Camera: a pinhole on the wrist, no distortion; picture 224 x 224 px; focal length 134.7 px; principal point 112.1 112.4 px. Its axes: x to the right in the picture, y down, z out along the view. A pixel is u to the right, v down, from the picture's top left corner.
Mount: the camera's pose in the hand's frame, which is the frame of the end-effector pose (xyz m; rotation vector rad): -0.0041 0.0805 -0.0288 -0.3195 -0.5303 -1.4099
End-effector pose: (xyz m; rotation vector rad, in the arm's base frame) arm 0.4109 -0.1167 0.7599 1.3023 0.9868 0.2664
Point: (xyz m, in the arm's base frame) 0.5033 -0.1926 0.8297
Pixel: 204 100
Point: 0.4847 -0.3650 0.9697
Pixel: 144 21
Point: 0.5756 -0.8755 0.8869
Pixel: 216 13
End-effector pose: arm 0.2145 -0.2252 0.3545 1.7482 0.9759 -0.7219
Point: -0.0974 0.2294 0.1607
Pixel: behind the camera
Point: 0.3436 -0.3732 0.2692
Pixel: 188 211
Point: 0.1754 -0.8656 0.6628
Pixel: 136 28
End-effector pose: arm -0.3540 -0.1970 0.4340 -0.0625 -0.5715 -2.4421
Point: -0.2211 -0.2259 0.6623
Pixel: 123 107
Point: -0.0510 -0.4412 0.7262
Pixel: 17 122
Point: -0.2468 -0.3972 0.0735
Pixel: behind the camera
